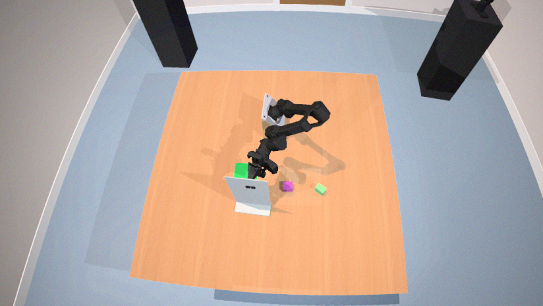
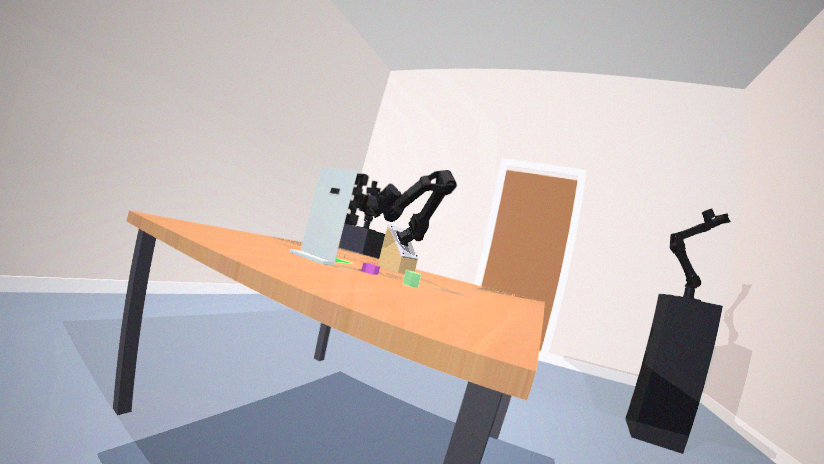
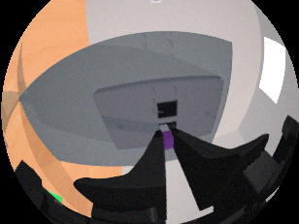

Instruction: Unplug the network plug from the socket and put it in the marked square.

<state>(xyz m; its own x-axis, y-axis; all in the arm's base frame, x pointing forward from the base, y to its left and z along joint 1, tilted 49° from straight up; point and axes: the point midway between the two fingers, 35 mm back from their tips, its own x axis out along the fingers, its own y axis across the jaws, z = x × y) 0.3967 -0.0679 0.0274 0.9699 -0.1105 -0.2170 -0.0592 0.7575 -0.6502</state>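
Right now the bright green marked square is 240 mm below my gripper tip, 140 mm behind it and 70 mm to the right of it. Round my gripper tip: purple cube: 220 mm below, 150 mm to the left, 90 mm behind; upright grey panel: 90 mm below, 20 mm ahead, 10 mm to the left; purple plug: right at my gripper tip.
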